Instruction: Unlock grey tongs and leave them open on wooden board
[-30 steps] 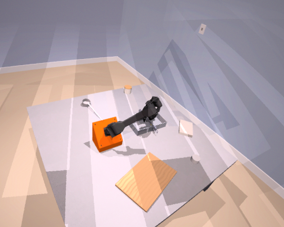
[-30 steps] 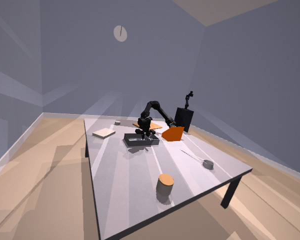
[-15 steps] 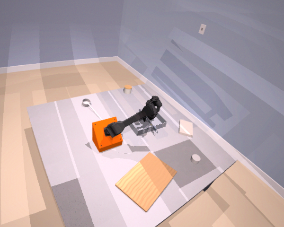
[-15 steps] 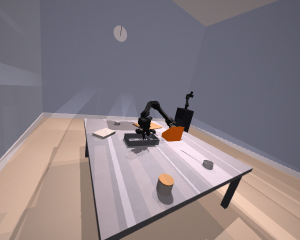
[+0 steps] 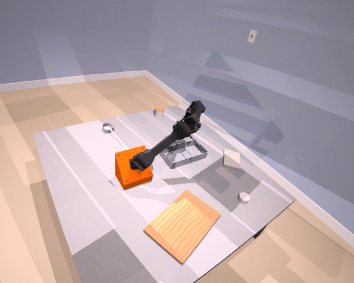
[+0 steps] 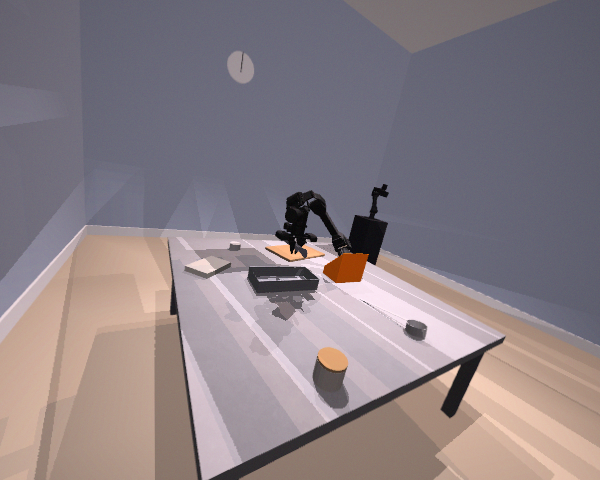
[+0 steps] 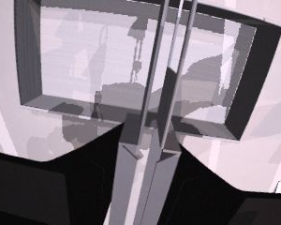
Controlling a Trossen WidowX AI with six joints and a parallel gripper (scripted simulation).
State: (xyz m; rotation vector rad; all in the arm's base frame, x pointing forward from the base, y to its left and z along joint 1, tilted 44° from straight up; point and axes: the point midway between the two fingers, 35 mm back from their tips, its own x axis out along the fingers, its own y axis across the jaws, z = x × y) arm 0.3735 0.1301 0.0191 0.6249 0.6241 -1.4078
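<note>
Right now my gripper tip is 26 cm past the wooden board, 47 cm to the left of it and 15 cm above it. The rest, counted from my gripper tip: white cylinder 15 cm ahead, 49 cm to the right, 14 cm below; then roasting tin 1 cm ahead, 2 cm to the right, 13 cm below; then beige block 33 cm ahead, 19 cm to the right, 15 cm below.
</note>
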